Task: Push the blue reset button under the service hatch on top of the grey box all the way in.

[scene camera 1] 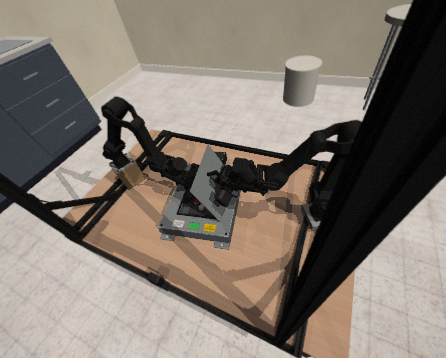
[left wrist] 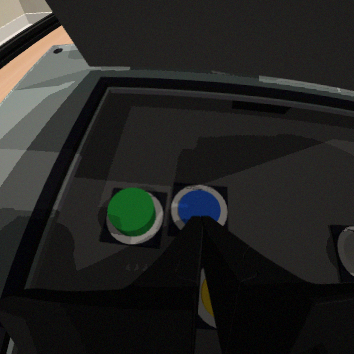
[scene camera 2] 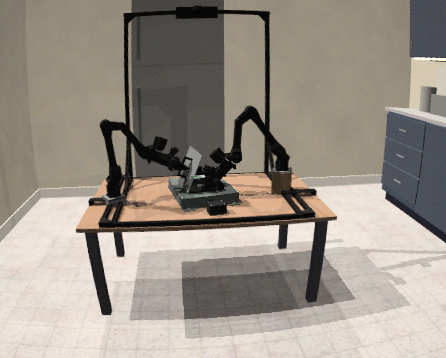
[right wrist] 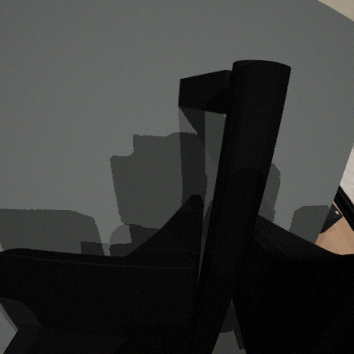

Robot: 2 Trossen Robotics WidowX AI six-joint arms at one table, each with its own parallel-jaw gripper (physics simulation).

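Observation:
The grey box [scene camera 1: 190, 236] [scene camera 2: 210, 201] [left wrist: 30, 125] lies on the table. Its service hatch [scene camera 1: 206, 181] [scene camera 2: 194, 159] [right wrist: 90, 75] stands open at a steep tilt. In the left wrist view the blue button [left wrist: 199, 205] sits low, about level with its pale ring. My left gripper [left wrist: 199, 223] is shut and empty, its tips over the blue button's near edge, hiding that part; whether they touch is unclear. My right gripper [right wrist: 206, 203] is shut on the hatch's black bar handle [right wrist: 257, 115]. In scene camera 1 the hatch hides the left fingertips.
A green button [left wrist: 131, 210] standing up from its ring is left of the blue one; a yellow button [left wrist: 207, 296] shows between the left fingers. A green patch [scene camera 1: 194, 226] sits between white and yellow labels on the box. A small black block [scene camera 2: 217, 207] lies by the box.

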